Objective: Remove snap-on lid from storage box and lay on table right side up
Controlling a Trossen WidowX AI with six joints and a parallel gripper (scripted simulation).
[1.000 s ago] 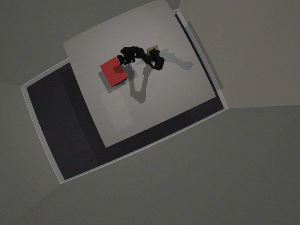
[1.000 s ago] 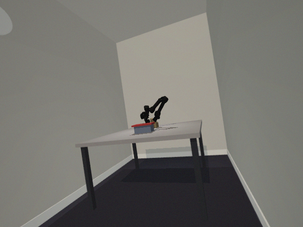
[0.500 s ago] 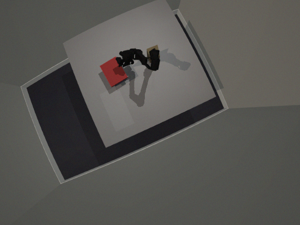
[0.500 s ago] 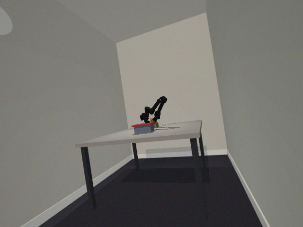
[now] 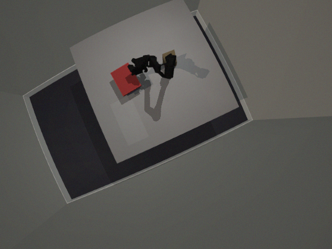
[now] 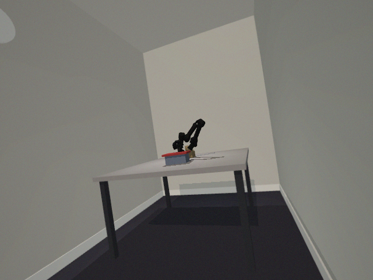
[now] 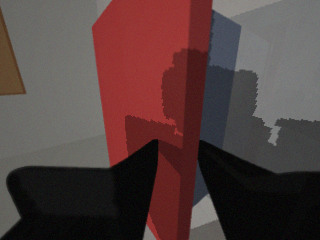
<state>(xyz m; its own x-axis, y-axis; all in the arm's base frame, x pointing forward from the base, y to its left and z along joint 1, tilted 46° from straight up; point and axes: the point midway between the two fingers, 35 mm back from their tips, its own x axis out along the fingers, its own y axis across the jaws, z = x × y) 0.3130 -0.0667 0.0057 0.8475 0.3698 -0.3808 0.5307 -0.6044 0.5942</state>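
Right now my gripper tip is 8 cm short of the red lid and 1 cm below it. Also, from my gripper tip: storage box (8 cm ahead, 4 cm below).
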